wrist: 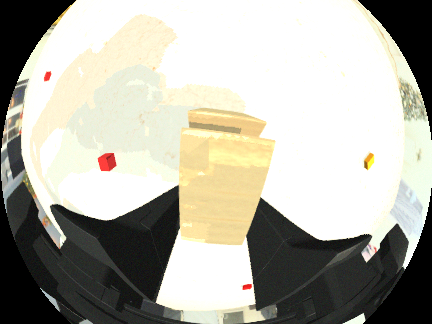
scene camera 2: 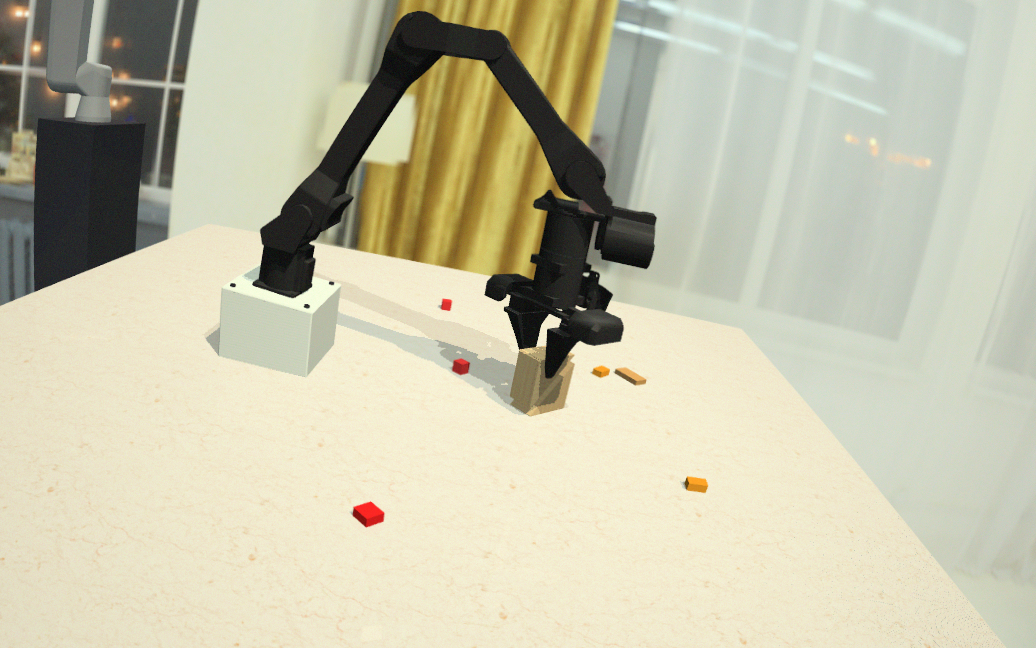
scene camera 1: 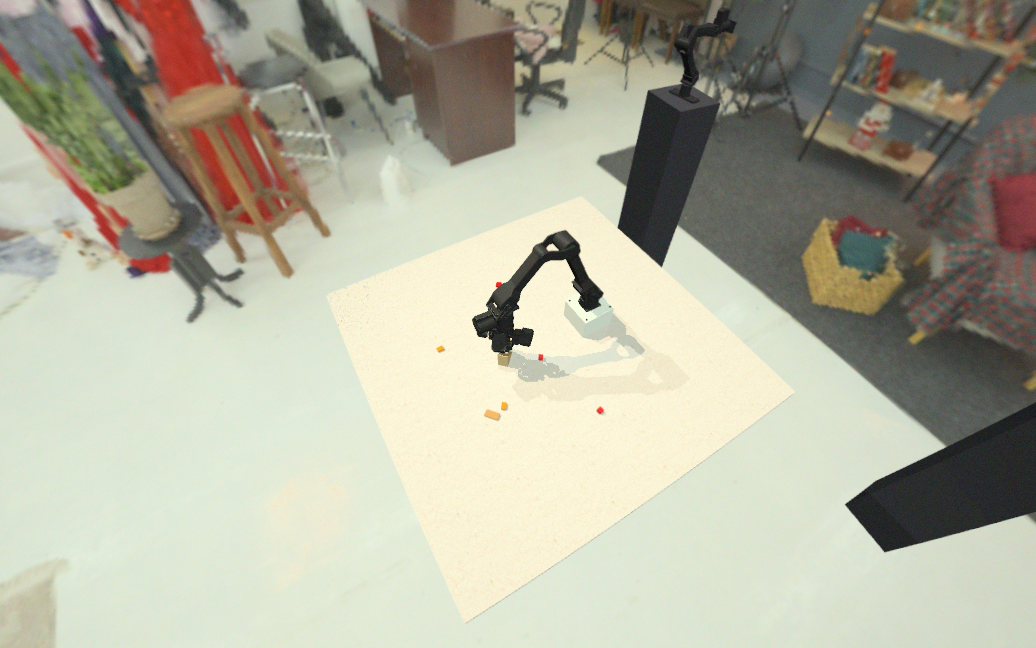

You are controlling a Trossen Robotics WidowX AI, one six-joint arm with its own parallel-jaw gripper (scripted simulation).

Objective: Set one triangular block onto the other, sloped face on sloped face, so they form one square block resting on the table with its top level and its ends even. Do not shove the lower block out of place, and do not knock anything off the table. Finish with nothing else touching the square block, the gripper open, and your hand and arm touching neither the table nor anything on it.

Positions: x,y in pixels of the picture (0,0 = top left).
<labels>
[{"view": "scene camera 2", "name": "my gripper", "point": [537,371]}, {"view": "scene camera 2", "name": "triangular block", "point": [529,382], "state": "held by my gripper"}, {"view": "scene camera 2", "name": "triangular block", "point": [554,398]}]
</labels>
